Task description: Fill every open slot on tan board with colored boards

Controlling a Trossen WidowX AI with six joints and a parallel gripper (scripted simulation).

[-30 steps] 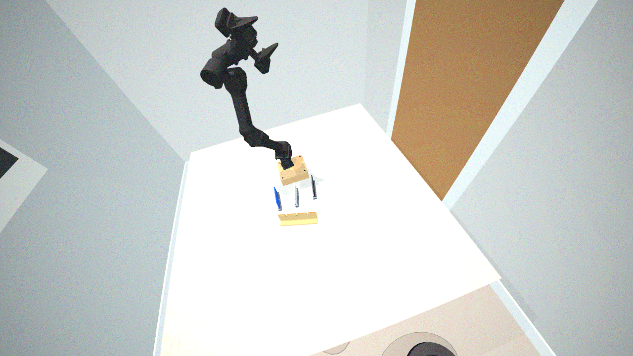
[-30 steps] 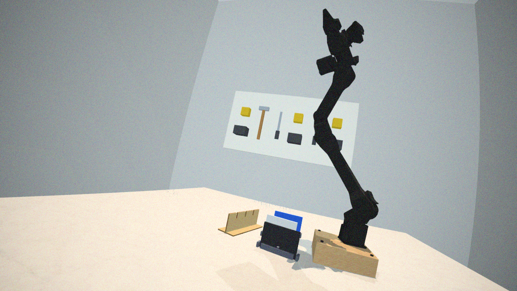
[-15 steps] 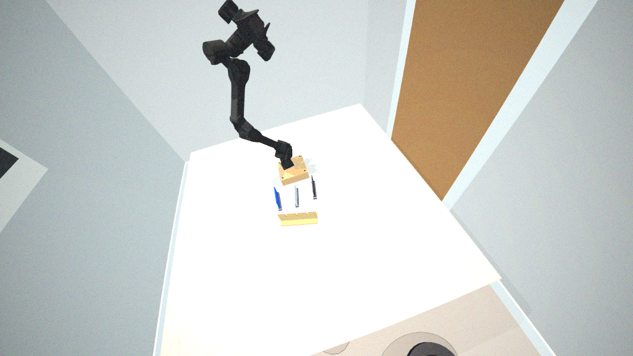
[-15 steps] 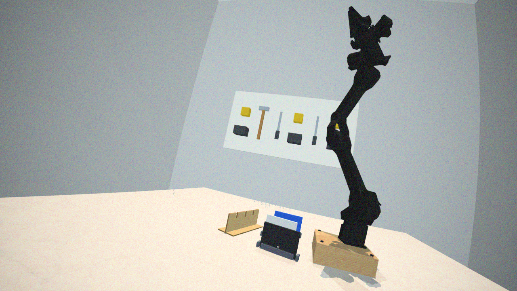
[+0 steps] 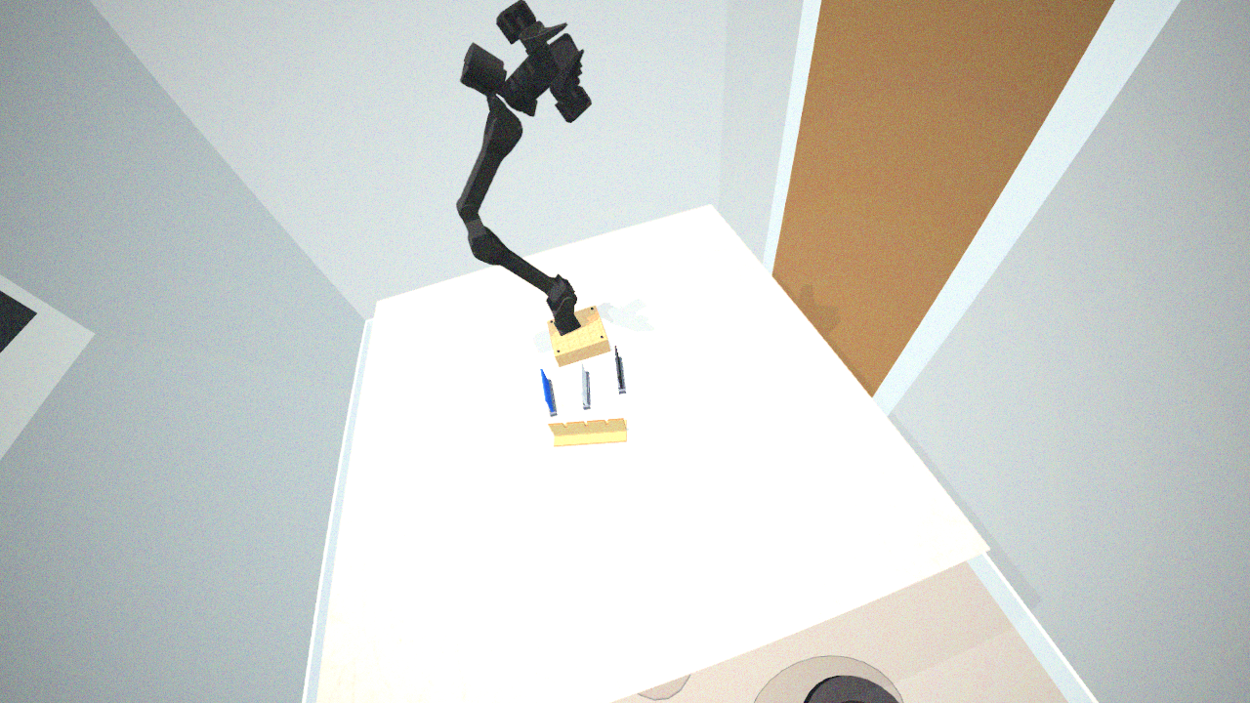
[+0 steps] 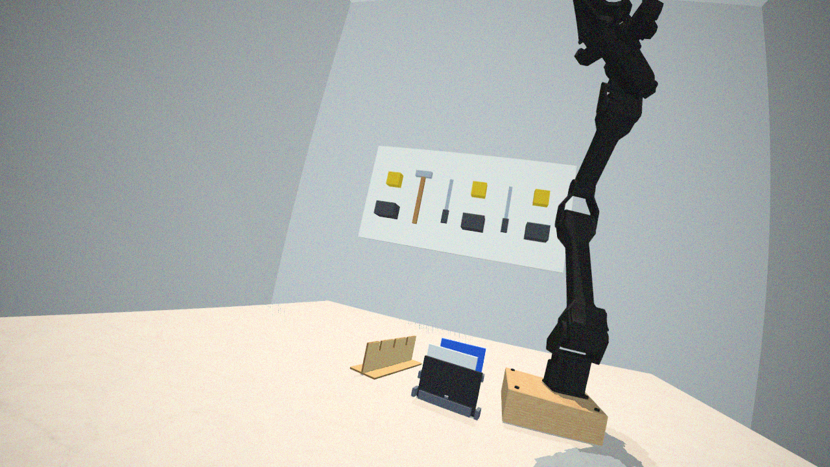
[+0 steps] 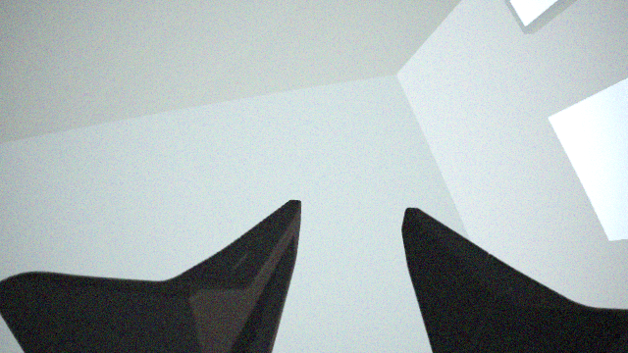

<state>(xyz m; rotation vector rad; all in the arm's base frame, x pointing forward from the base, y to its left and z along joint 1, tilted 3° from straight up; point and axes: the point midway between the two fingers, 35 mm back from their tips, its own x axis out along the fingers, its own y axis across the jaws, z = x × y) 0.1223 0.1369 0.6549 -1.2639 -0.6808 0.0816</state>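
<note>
My gripper tip is 700 mm above the blue board, 270 mm to the left of it and 70 mm short of it. The rest, counted from my gripper tip: tan board (700 mm below, 220 mm to the right, 210 mm ahead); black board (700 mm below, 100 mm ahead, 80 mm to the right).
</note>
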